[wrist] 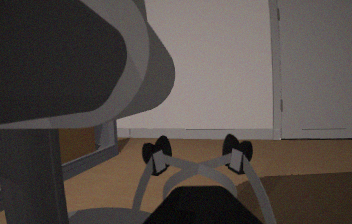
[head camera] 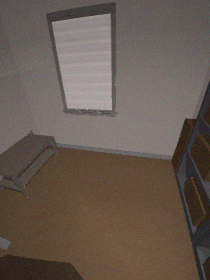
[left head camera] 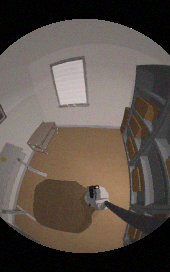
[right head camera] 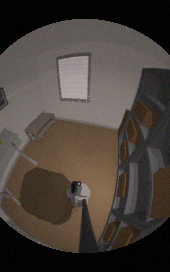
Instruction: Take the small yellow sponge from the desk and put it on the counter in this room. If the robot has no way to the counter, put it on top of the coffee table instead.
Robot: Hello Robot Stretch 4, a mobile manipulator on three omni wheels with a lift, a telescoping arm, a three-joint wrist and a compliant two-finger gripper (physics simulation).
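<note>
A small yellow sponge lies on the pale grey desk at the left edge of both side head views. A low grey table, seemingly the coffee table, stands by the left wall near the window corner. My gripper is open in the wrist view, with its two dark fingertips well apart and no object between them. It is away from the desk and the sponge. I cannot make out a counter in these views.
A dark rug lies between my base and the desk. A tall shelf unit with brown boxes stands close on the right. Desk legs reach out over the floor. The wrist view shows a door.
</note>
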